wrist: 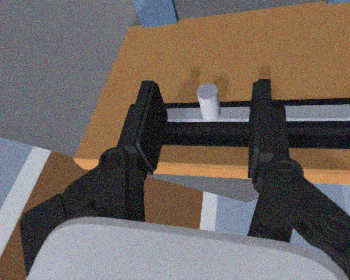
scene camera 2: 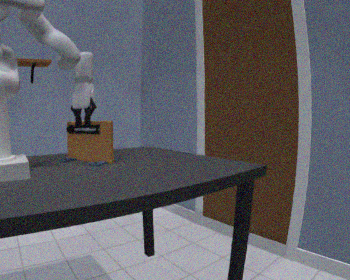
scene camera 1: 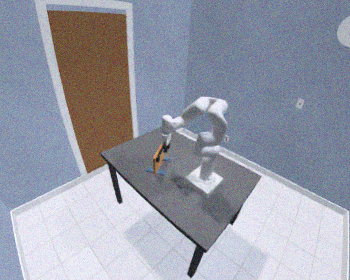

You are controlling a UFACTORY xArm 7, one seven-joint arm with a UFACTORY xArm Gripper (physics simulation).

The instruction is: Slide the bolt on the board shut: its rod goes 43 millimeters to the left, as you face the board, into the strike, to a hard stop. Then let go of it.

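Places are measured from the arm's base along level axes (x right, y up, z back), in metres.
Pixels of known places: gripper, fingertip midpoint: (wrist: 205,98) (scene camera 2: 82,125) (scene camera 1: 166,150); arm's base, origin of the base link: (scene camera 1: 204,177).
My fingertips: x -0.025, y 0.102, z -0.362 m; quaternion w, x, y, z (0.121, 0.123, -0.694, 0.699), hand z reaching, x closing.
Ahead of a thing's pixels: the offset from my fingertips to its top centre. "spot": to the spot under its first point. Level surfaces: height alone.
The upright orange-brown board @[dx -0.040, dy +0.018, dz -0.044 m] (scene camera 1: 158,162) (scene camera 2: 90,146) (wrist: 225,55) carries a black bolt housing @[dx -0.047, dy +0.002, dz -0.012 m] (scene camera 2: 89,132) (wrist: 225,133) near its top edge. A light grey rod @[dx -0.033, dy -0.012, dz -0.029 m] (wrist: 181,114) shows along the housing in the wrist view, with a pale round knob @[dx -0.007, dy -0.010, dz -0.022 m] (wrist: 209,102) standing out from it. A black block @[spot: dx -0.119, dy -0.017, dz +0.006 m] (scene camera 2: 71,129) sits at the housing's left end in scene camera 2. My gripper (scene camera 1: 166,147) (scene camera 2: 83,124) (wrist: 205,98) is partly open at the board's top edge. The knob stands between its two fingers, with a gap on each side, touching neither. The housing's right end is cut off in the wrist view.
Blue feet (scene camera 1: 156,172) (scene camera 2: 98,163) (wrist: 157,12) hold the board on the dark table @[dy -0.155 m] (scene camera 1: 135,159) (scene camera 2: 200,175). My arm's white base (scene camera 1: 205,181) (scene camera 2: 15,167) stands on the same table. A brown door (scene camera 1: 92,75) (scene camera 2: 245,100) is in the wall beyond.
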